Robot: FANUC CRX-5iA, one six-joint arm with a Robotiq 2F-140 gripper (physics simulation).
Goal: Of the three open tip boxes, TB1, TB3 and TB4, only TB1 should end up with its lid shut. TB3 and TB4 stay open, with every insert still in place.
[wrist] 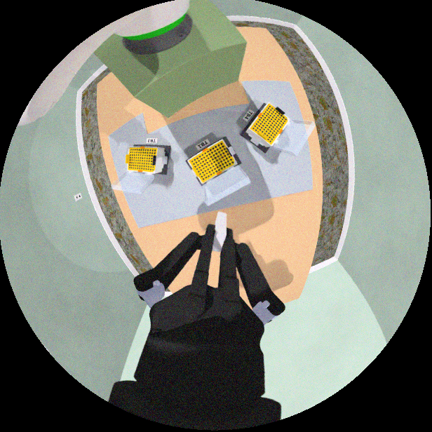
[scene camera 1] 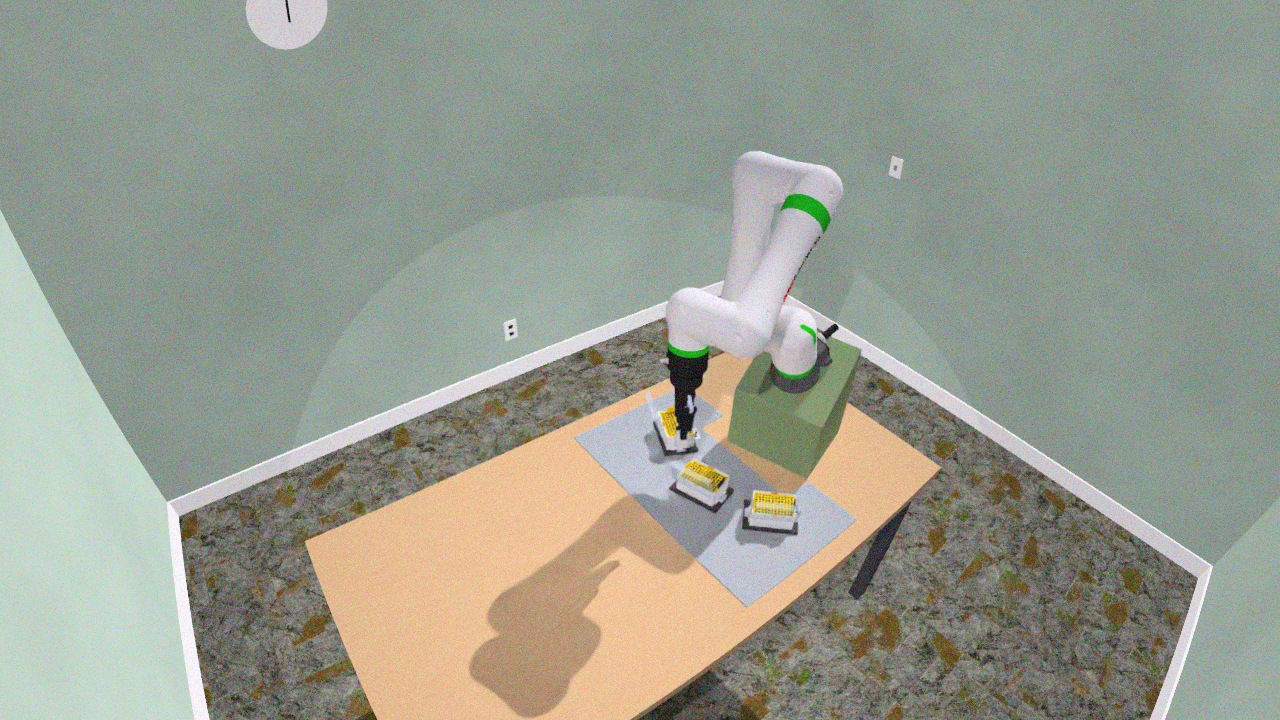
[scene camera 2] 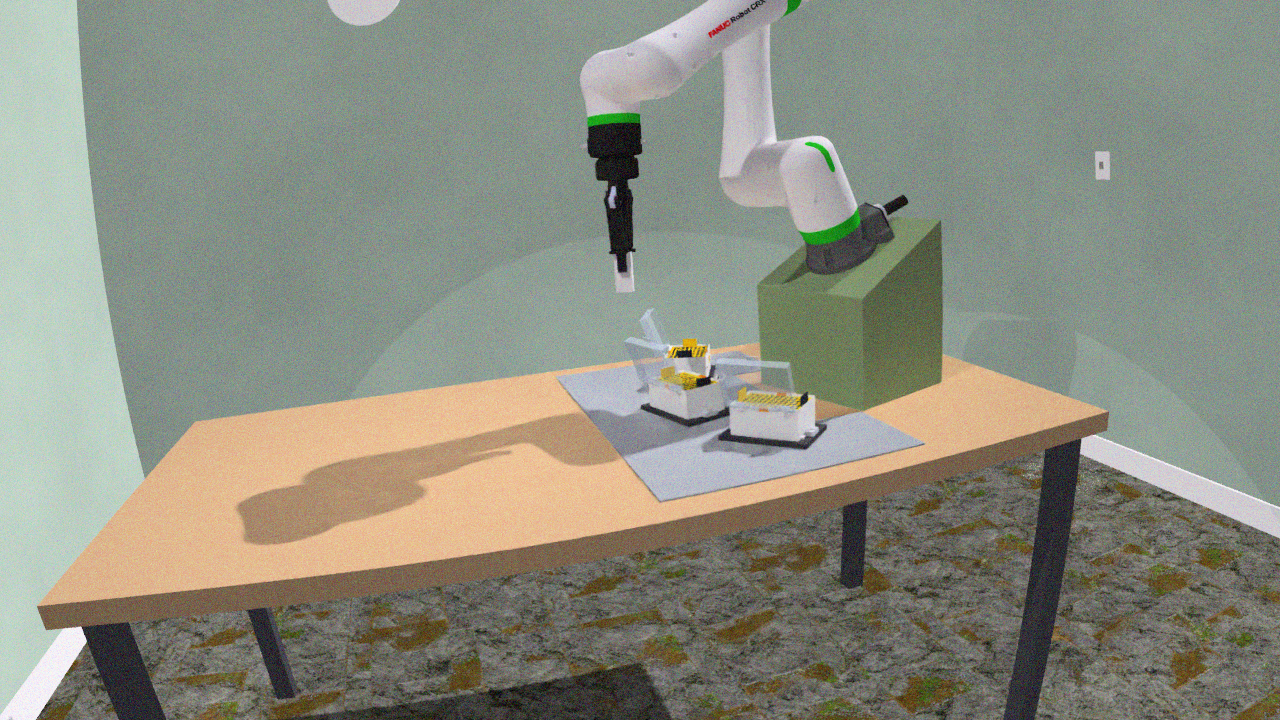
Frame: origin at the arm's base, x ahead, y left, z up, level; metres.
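Seen in the pictures: gripper, fingertip midpoint: [scene camera 1: 680, 446] [scene camera 2: 625, 291]; arm's base, origin of the base link: [scene camera 1: 795, 371] [scene camera 2: 842, 254].
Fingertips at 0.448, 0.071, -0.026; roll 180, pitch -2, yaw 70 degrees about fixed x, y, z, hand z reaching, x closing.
Observation:
Offsets run from my fingertips to a thing's middle, as dx, dy, dz. "spot": to the spot under its first point. Level surfaces: height alone.
TB1 {spot: -0.046, +0.044, -0.143} [scene camera 1: 700, 488] [scene camera 2: 687, 399] [wrist: 213, 161] is the middle box, with its clear lid {spot: -0.017, -0.009, -0.128} [scene camera 2: 639, 360] [wrist: 227, 185] raised on the side away from the robot base. TB3 [scene camera 1: 667, 420] [scene camera 2: 691, 362] [wrist: 142, 160] is at the far end, its lid {spot: -0.093, -0.292, -0.127} [scene camera 2: 652, 327] [wrist: 134, 183] open. TB4 {spot: -0.147, +0.224, -0.133} [scene camera 1: 771, 514] [scene camera 2: 771, 418] [wrist: 270, 124] is at the near end, its lid [scene camera 2: 760, 372] [wrist: 298, 137] open. All three show yellow inserts in place. My gripper [scene camera 1: 684, 437] [scene camera 2: 623, 274] [wrist: 219, 219] is shut and empty, pointing down, high above the boxes' level. In the wrist view its tips appear beyond TB1's lid.
The boxes stand on black bases on a grey-blue mat {dz -0.236} [scene camera 1: 742, 573] [scene camera 2: 680, 474] [wrist: 165, 207]. The wooden table {dz -0.239} [scene camera 1: 420, 537] [scene camera 2: 268, 447] [wrist: 280, 220] extends beyond it. The green robot pedestal [scene camera 1: 778, 425] [scene camera 2: 810, 340] [wrist: 200, 75] stands beside the mat.

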